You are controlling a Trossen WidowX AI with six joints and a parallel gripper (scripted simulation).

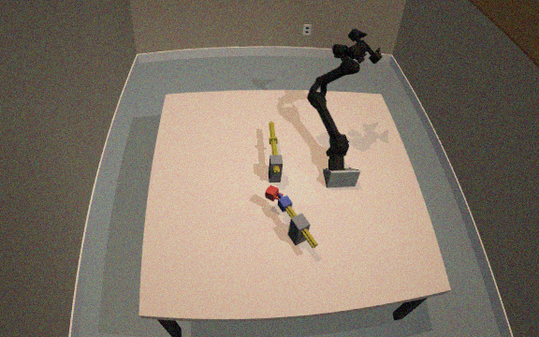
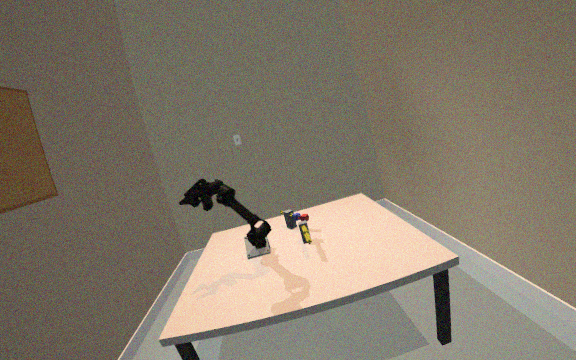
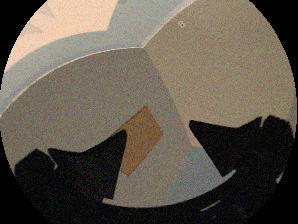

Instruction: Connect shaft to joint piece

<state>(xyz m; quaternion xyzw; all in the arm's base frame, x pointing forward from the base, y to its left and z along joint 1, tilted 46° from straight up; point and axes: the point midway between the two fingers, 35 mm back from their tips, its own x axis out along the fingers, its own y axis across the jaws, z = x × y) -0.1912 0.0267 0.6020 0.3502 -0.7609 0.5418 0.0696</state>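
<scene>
Now: the red joint piece 510 mm ahead of my gripper tip, 580 mm to the left of it and 410 mm below it.
</scene>
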